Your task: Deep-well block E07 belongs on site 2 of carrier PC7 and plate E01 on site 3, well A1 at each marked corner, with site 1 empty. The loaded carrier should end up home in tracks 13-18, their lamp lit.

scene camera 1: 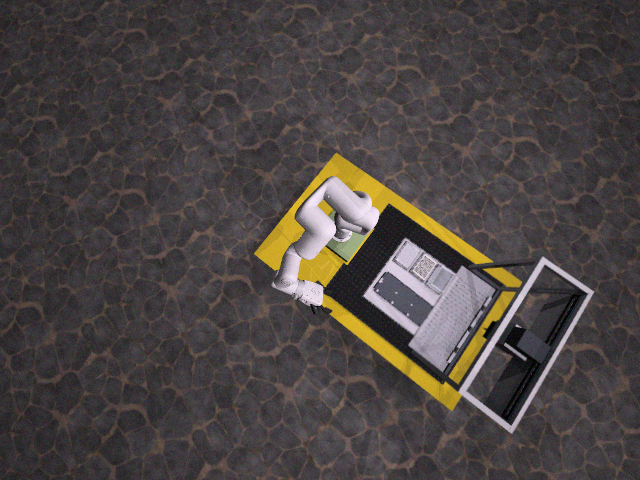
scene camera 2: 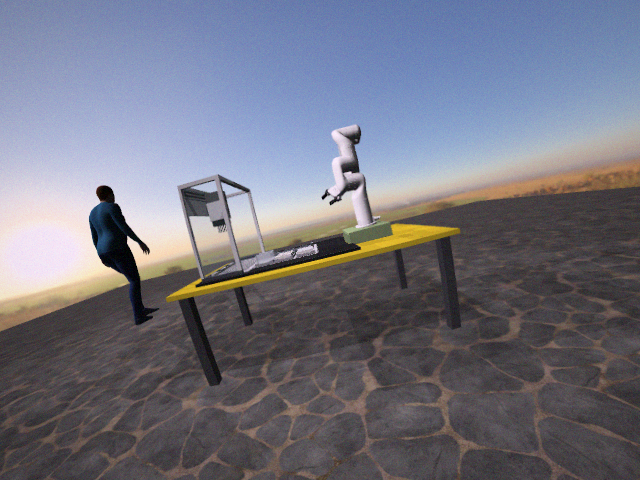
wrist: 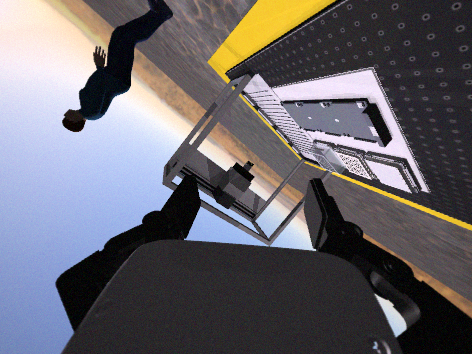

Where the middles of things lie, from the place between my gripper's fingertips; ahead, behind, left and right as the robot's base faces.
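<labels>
There is the grey carrier (scene camera 1: 399, 295), and measured from my hand it sits well below, some way to the left and a long way ahead.
</labels>
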